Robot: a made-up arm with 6 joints.
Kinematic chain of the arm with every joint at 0, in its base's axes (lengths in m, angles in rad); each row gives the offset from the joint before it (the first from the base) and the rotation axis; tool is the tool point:
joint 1: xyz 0 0 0.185 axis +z
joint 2: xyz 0 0.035 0 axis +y
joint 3: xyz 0 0 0.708 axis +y
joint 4: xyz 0 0 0.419 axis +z
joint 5: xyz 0 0 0 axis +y
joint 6: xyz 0 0 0.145 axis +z
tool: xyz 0 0 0
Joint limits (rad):
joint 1: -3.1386..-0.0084
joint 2: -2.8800..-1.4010
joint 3: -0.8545..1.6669
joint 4: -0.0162..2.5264
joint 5: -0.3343..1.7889
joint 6: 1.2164..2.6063
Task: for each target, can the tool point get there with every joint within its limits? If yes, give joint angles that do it. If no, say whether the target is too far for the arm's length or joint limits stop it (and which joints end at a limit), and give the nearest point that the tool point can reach.
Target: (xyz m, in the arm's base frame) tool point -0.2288 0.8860 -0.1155
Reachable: yes | joints -1.1335 -2.3940 1.3577 1.7555 1.2018 1.9716
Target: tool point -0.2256 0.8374 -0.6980
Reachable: yes | joints -1.2351 -2.5680 0.4288 1.0556 0.2230 2.1964
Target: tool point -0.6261 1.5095 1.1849
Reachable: no: too far | nearest point -0.4250 1.0246 0.6911 | short by 0.721 m
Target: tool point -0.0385 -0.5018 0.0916
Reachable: no: joint limits stop it (at a limit: joint 1, joint 2, joint 3, joint 5) | nearest point 0.5067 -0.1176 -0.2566 | short by 0.752 m
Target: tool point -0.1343 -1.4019 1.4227
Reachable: no: too far | nearest point 0.5264 -0.1497 0.7696 | short by 1.559 m
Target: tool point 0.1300 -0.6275 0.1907
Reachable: no: joint limits stop it (at a limit: joint 1, joint 3, joint 5) | nearest point 0.6838 -0.1332 0.2154 | short by 0.743 m
